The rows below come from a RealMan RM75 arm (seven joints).
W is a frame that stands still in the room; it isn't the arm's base.
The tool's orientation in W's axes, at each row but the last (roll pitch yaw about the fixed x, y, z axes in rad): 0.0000, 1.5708, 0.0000; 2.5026, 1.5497, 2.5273; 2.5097, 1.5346, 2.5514; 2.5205, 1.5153, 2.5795; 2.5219, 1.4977, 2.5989; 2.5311, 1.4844, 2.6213; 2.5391, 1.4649, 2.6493; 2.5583, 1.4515, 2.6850; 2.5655, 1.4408, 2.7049; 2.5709, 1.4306, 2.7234; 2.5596, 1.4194, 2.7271; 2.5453, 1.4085, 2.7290
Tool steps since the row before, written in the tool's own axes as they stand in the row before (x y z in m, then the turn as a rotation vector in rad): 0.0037, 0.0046, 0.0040, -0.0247, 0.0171, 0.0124; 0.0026, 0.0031, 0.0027, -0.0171, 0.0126, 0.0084; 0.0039, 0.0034, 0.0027, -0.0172, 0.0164, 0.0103; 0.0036, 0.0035, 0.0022, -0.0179, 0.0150, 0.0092; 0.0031, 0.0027, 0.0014, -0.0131, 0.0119, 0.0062; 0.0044, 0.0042, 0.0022, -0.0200, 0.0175, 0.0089; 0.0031, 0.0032, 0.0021, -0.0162, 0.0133, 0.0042; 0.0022, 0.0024, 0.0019, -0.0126, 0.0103, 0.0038; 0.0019, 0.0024, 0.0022, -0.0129, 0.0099, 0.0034; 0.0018, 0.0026, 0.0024, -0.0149, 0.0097, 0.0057; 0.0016, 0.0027, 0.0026, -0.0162, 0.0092, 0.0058; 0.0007, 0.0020, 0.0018, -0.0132, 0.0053, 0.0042
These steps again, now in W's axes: 0.0040, 0.0046, -0.0037, 0.0124, 0.0171, 0.0247; 0.0026, 0.0032, -0.0026, 0.0084, 0.0126, 0.0171; 0.0024, 0.0036, -0.0039, 0.0101, 0.0165, 0.0172; 0.0018, 0.0037, -0.0036, 0.0091, 0.0150, 0.0179; 0.0010, 0.0029, -0.0031, 0.0061, 0.0118, 0.0132; 0.0015, 0.0046, -0.0043, 0.0088, 0.0174, 0.0202; 0.0014, 0.0036, -0.0031, 0.0042, 0.0129, 0.0165; 0.0013, 0.0027, -0.0022, 0.0038, 0.0100, 0.0128; 0.0016, 0.0028, -0.0020, 0.0035, 0.0096, 0.0131; 0.0017, 0.0030, -0.0019, 0.0061, 0.0096, 0.0148; 0.0019, 0.0032, -0.0017, 0.0064, 0.0091, 0.0160; 0.0013, 0.0023, -0.0007, 0.0051, 0.0051, 0.0129
